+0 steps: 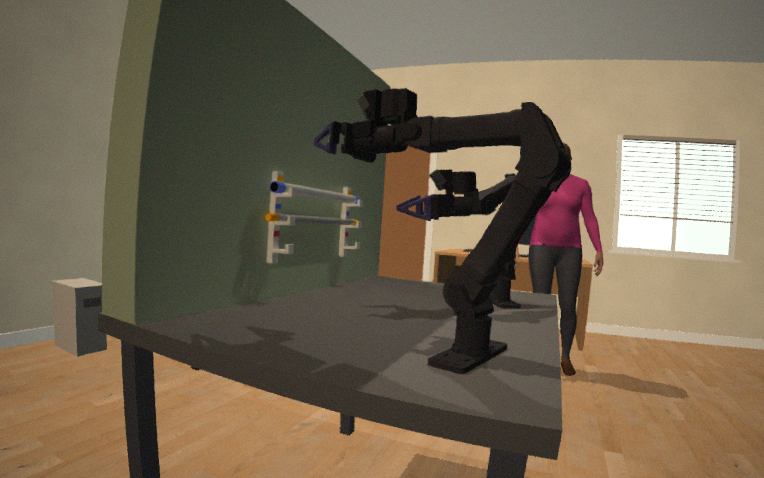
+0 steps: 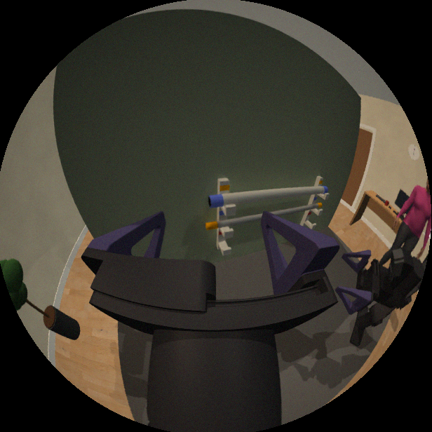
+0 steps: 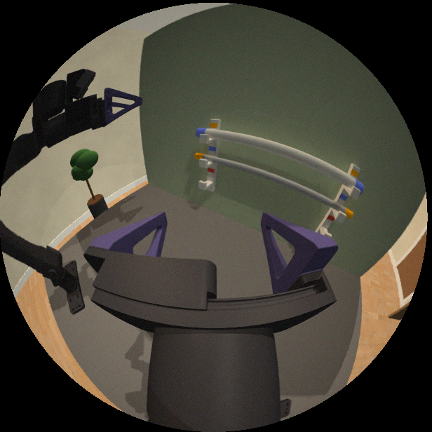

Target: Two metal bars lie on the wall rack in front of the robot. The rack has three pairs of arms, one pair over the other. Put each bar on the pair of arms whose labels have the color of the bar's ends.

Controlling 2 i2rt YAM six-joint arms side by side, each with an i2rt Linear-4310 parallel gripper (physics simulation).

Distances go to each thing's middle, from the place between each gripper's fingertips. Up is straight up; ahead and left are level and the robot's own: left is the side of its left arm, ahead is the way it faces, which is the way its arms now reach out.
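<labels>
My right hand is 30 mm below the blue-ended bar [image 3: 284, 150], 270 mm short of it and 40 mm to the left of it. From my right hand, the orange-ended bar [image 3: 226, 162] is 50 mm below, 40 mm to the right and 270 mm ahead. The white rack upright [image 1: 273, 231] is also 50 mm below my right hand, 280 mm ahead of it and 160 mm to the left of it.
My left hand is 18 cm above the white rack upright, 18 cm short of it and 9 cm to the left of it. Counted from my left hand, the blue-ended bar is 9 cm below, 17 cm ahead and 29 cm to the right, while the orange-ended bar is 18 cm below, 18 cm ahead and 29 cm to the right.
</labels>
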